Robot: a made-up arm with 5 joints.
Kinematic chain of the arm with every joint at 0, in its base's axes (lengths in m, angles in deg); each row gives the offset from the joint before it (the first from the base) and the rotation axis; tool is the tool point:
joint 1: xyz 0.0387 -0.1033 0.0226 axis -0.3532 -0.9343 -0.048
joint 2: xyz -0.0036 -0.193 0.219 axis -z
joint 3: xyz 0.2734 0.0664 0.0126 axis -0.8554 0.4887 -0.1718
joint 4: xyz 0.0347 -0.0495 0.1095 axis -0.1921 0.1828 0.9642
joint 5: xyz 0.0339 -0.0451 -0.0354 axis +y
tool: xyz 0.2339 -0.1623 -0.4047
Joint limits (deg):
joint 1: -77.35..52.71
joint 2: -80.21..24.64
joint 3: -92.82..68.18
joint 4: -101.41..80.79
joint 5: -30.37..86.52
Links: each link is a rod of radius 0.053 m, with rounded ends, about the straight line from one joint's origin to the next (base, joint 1, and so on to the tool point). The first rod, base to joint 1, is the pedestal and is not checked.
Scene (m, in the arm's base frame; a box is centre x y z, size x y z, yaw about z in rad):
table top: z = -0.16
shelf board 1: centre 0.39 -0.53 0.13 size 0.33 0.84 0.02 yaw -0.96
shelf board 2: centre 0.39 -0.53 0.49 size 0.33 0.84 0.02 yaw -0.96
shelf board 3: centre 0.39 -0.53 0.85 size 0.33 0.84 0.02 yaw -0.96
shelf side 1: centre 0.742 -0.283 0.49 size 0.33 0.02 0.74 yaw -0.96
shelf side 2: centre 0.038 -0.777 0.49 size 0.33 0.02 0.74 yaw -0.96
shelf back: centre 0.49 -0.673 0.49 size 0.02 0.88 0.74 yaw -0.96
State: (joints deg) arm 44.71 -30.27 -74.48 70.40 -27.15
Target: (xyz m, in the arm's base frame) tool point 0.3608 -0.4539 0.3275
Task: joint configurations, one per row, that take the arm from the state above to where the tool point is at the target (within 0.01 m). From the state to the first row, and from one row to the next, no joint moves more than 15 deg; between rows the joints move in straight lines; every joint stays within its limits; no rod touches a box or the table.
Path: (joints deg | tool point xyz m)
1: 46.31 -25.16 -62.19 64.54 -12.87 | 0.2373 0.3925 0.4421
2: 47.91 -20.06 -49.91 58.68 1.41 | 0.4201 0.2453 0.3985
3: 49.51 -14.95 -37.62 52.82 15.69 | 0.5162 0.0175 0.3700
4: 51.11 -9.84 -25.34 46.96 29.96 | 0.4958 -0.2360 0.3489
5: 52.71 -4.74 -13.05 41.10 44.24 | 0.3608 -0.4539 0.3275

